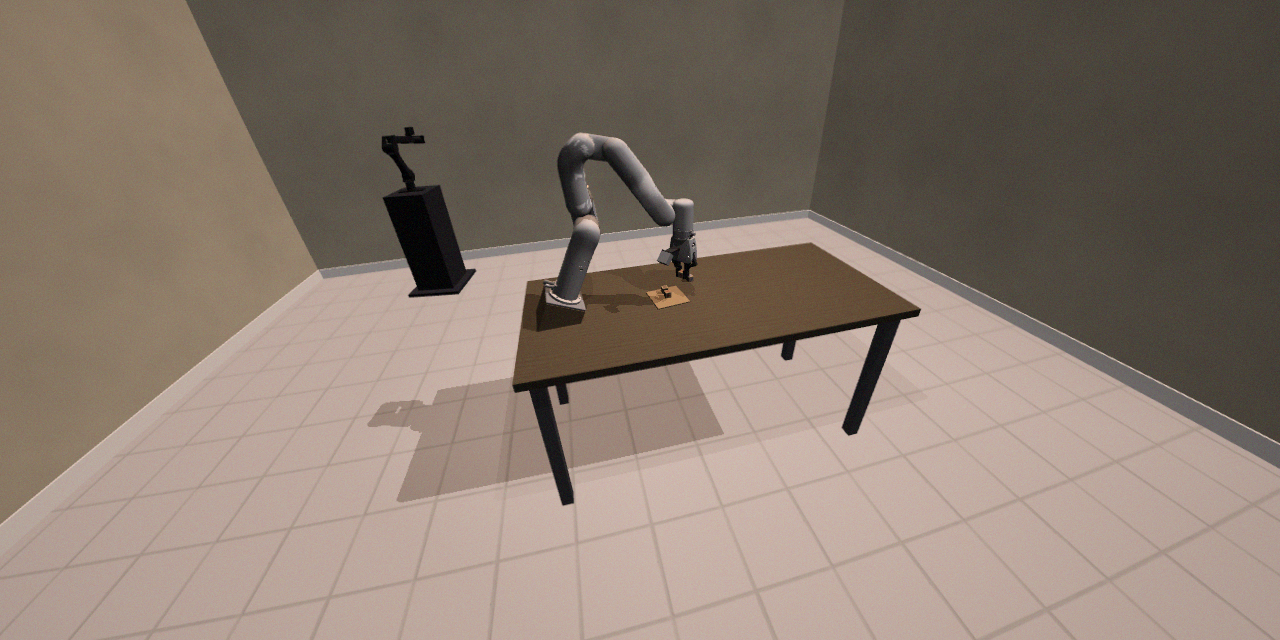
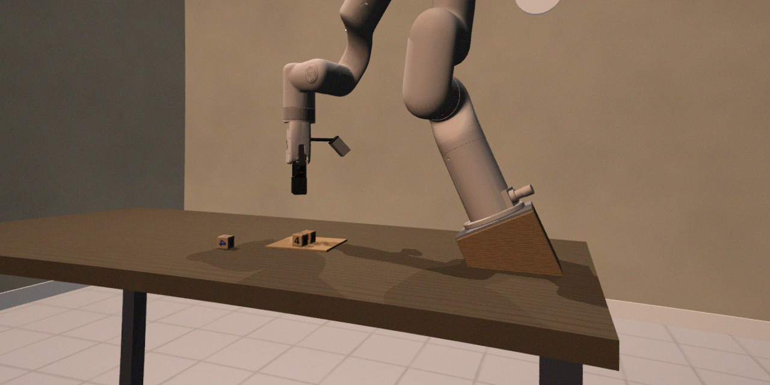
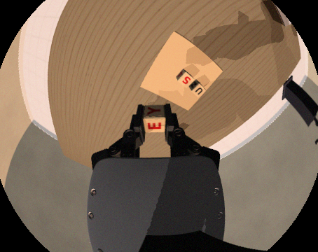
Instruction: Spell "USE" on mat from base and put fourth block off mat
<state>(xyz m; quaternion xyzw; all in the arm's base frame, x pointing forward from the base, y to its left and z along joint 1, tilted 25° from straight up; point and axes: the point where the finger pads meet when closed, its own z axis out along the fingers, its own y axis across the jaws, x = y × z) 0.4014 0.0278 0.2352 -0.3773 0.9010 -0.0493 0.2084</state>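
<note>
My gripper is now 13 cm above the tan mat, 6 cm past it and 3 cm to the right of it.
</note>
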